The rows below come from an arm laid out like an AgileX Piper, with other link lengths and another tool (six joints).
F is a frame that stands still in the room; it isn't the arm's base.
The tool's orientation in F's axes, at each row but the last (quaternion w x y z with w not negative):
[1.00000 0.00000 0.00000 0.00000]
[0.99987 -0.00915 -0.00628 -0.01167]
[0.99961 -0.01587 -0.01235 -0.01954]
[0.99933 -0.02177 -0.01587 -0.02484]
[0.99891 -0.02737 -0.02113 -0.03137]
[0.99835 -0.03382 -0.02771 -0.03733]
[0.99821 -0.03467 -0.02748 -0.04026]
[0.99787 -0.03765 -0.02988 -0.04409]
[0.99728 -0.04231 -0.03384 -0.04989]
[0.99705 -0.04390 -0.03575 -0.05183]
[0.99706 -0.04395 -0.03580 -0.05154]
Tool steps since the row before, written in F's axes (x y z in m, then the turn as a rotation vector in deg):
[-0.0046 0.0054 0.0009 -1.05 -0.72 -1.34]
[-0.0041 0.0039 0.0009 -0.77 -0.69 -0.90]
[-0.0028 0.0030 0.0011 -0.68 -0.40 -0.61]
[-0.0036 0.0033 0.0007 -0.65 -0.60 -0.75]
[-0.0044 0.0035 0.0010 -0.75 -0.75 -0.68]
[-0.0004 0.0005 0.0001 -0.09 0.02 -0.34]
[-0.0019 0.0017 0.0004 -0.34 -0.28 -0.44]
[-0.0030 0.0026 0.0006 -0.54 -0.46 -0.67]
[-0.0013 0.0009 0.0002 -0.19 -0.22 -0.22]
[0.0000 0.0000 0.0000 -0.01 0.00 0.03]
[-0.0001 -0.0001 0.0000 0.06 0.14 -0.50]
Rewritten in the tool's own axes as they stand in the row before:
[-0.0046 0.0054 0.0009 -1.05 -0.72 -1.34]
[-0.0042 0.0038 0.0010 -0.77 -0.69 -0.90]
[-0.0029 0.0029 0.0013 -0.68 -0.41 -0.61]
[-0.0037 0.0031 0.0010 -0.64 -0.60 -0.76]
[-0.0046 0.0032 0.0014 -0.73 -0.76 -0.69]
[-0.0004 0.0005 0.0002 -0.11 0.04 -0.33]
[-0.0020 0.0015 0.0006 -0.34 -0.28 -0.44]
[-0.0032 0.0023 0.0010 -0.54 -0.46 -0.67]
[-0.0014 0.0007 0.0004 -0.18 -0.22 -0.23]
[0.0000 0.0000 0.0000 -0.01 0.00 0.03]
[-0.0001 -0.0001 0.0000 0.01 0.19 -0.49]

